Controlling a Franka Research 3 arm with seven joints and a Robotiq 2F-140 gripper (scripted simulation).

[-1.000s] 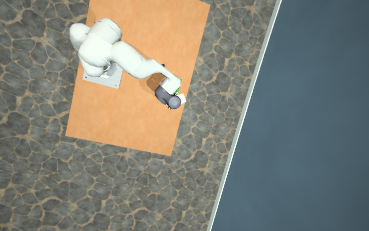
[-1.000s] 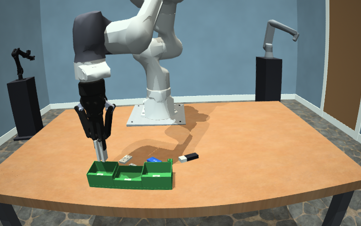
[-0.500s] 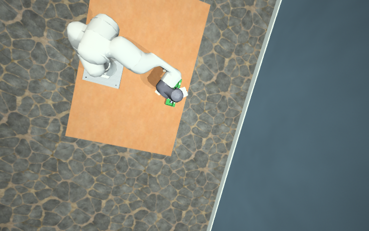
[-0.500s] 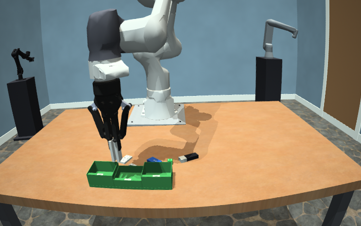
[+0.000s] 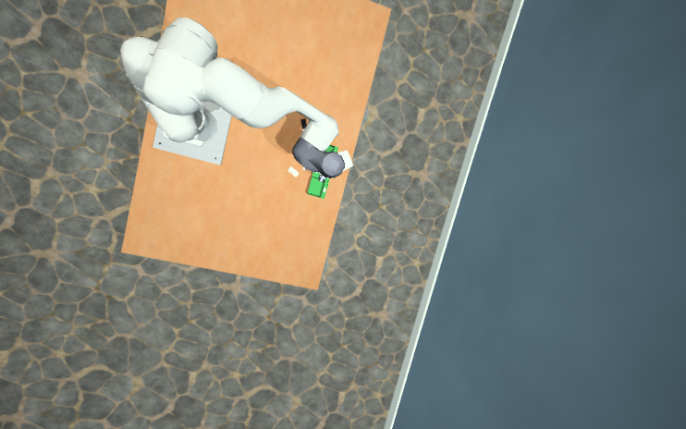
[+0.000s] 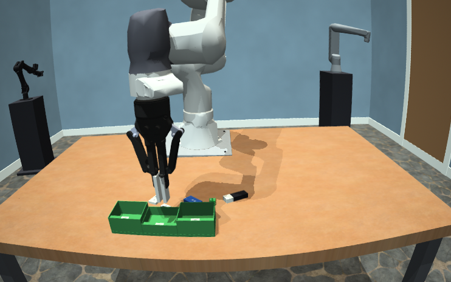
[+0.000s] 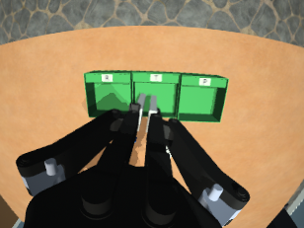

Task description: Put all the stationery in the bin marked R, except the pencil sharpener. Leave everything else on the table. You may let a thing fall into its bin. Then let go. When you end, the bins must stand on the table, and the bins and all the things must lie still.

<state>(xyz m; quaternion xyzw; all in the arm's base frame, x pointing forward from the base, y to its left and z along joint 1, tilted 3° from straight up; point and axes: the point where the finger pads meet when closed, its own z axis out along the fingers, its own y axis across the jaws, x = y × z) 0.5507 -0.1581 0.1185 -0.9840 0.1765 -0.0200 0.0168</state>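
Now: the green bin row 9 cm below my hand and 1 cm to the right of it. The rest, counted from my hand: white domino 14 cm behind, 10 cm below, 2 cm to the right; blue flat item 10 cm below, 10 cm behind, 7 cm to the left; white piece 10 cm below, 8 cm behind.
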